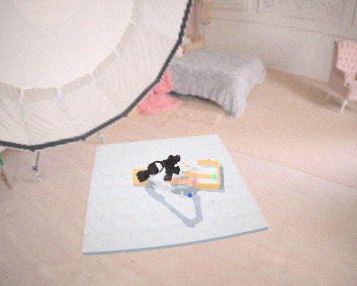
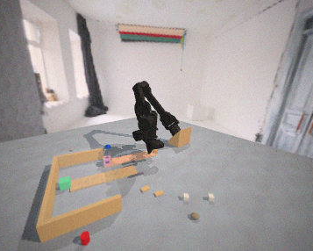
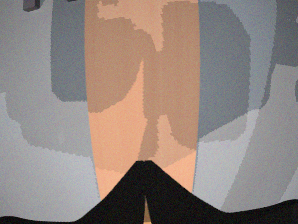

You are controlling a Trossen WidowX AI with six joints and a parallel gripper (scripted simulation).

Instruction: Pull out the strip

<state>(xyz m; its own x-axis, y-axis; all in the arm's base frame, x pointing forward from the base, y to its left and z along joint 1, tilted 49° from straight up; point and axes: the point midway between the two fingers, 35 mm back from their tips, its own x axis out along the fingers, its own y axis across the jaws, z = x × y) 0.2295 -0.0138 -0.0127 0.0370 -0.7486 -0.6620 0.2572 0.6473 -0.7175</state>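
The pale orange strip lies 100 mm ahead of my gripper tip and 30 mm to the right of it. The rest, counted from my gripper tip: brown pebble: 350 mm to the left, 120 mm ahead; blue cylinder: 200 mm to the right, 140 mm ahead; pink cube: 210 mm ahead, 50 mm to the right, 20 mm above.
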